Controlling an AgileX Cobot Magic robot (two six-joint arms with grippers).
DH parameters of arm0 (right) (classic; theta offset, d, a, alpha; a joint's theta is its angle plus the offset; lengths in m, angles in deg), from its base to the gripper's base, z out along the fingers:
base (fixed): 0 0 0 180
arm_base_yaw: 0 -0.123 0 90
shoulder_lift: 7.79 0 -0.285 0
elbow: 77.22 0 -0.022 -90
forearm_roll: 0 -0.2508 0 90
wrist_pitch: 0 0 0.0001 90
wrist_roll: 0 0.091 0 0
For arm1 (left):
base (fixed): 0 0 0 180
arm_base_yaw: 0 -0.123 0 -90
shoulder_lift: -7.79 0 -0.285 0
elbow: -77.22 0 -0.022 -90
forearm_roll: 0 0.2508 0 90
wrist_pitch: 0 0 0.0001 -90
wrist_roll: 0 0.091 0 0
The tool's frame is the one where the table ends.
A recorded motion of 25 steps. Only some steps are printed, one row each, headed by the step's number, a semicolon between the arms.
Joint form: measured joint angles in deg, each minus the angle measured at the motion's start. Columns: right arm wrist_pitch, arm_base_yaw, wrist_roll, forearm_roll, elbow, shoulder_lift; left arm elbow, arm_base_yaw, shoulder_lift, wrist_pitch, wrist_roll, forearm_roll.
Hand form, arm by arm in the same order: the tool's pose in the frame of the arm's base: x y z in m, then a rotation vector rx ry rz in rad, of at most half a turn. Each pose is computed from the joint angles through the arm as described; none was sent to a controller.
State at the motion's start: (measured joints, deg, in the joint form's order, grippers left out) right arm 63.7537 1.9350 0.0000 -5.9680 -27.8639 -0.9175; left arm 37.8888 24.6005 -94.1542 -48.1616 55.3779 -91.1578
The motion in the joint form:
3: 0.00 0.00 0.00 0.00 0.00 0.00; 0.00 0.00 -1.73 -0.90 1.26 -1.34
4: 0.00 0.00 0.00 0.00 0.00 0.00; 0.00 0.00 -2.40 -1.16 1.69 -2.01
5: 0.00 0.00 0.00 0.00 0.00 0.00; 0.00 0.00 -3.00 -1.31 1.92 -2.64
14: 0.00 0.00 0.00 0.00 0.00 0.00; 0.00 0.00 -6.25 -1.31 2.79 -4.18
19: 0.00 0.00 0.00 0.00 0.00 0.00; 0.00 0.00 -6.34 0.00 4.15 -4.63
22: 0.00 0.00 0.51 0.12 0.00 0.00; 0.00 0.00 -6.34 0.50 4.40 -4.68
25: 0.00 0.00 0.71 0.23 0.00 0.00; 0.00 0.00 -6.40 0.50 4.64 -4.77
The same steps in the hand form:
3: -0.0079 0.0088 0.2696 0.0270 2.0910 0.1052; 0.2206 -0.1766 0.1671 0.1414 2.6110 -1.4893
4: -0.0079 0.0088 0.2696 0.0270 2.0910 0.1052; 0.2214 -0.1772 0.1646 0.1312 2.6132 -1.4978
5: -0.0079 0.0088 0.2696 0.0270 2.0910 0.1052; 0.2222 -0.1777 0.1623 0.1169 2.6162 -1.5045
14: -0.0079 0.0088 0.2696 0.0270 2.0910 0.1052; 0.2253 -0.1790 0.1476 0.0658 2.6541 -1.5057
19: -0.0079 0.0088 0.2696 0.0270 2.0910 0.1052; 0.2270 -0.1782 0.1461 0.0750 2.6466 -1.4718
22: -0.0079 0.0086 0.2696 0.0365 2.0911 0.1081; 0.2275 -0.1778 0.1456 0.0756 2.6462 -1.4593
25: -0.0079 0.0084 0.2696 0.0403 2.0912 0.1079; 0.2276 -0.1779 0.1453 0.0784 2.6448 -1.4586

